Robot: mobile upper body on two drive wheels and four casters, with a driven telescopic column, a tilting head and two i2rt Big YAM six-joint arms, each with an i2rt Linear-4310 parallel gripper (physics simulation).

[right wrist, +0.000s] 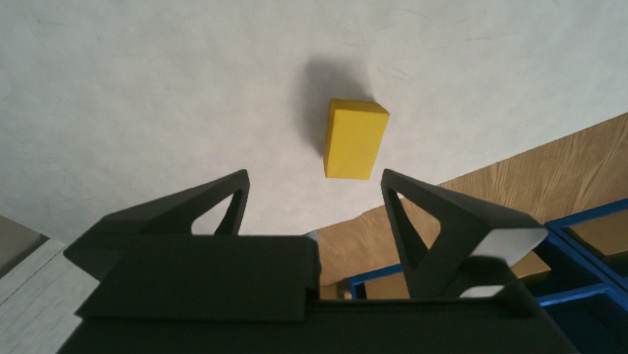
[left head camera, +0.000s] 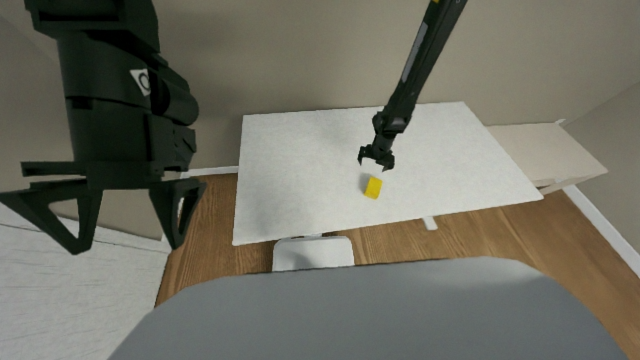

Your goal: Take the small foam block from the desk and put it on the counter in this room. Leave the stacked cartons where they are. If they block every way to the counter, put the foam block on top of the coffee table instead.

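Places are measured from the left arm's base along level axes (x right, y ahead, z up), in centimetres.
Pixels of known places: left gripper, fingertip midpoint: [left head camera: 131, 250]; right gripper, fingertip midpoint: [right wrist: 315, 176] [left head camera: 371, 167].
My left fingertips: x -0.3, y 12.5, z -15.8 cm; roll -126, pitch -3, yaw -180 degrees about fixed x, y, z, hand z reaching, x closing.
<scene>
Behind a point stands the place of what it marks.
The small yellow foam block [left head camera: 373, 188] {x 50.4, y 42.3, z -64.5 cm} [right wrist: 355, 144] {x 51.7, y 44.1, z -64.5 cm} lies on the white desk [left head camera: 290, 165] {x 11.7, y 59.5, z -69.0 cm} [right wrist: 150, 100] {x 30.6, y 57.6, z -69.0 cm}, near its front edge. My right gripper [left head camera: 376, 165] {x 47.8, y 48.0, z -55.6 cm} [right wrist: 315, 176] {x 47.8, y 48.0, z -55.6 cm} is open and empty above the desk; in the right wrist view the block lies beyond the fingertips, nearer the right-hand finger. My left gripper [left head camera: 127, 245] {x -0.3, y 12.5, z -15.8 cm} is open and empty at the left of the head view, well away from the block. The counter, the stacked cartons and the coffee table cannot be made out for certain.
A pale low surface [left head camera: 545, 150] {x 218.1, y 85.6, z -96.0 cm} stands right of the desk. A white seat [left head camera: 313, 252] {x 22.4, y 22.3, z -115.0 cm} is at the desk's front edge. A grey rounded surface [left head camera: 380, 310] fills the bottom of the head view. A blue-framed rack [right wrist: 590, 214] {x 223.7, y -142.0, z -136.9 cm} with brown boxes shows in the right wrist view.
</scene>
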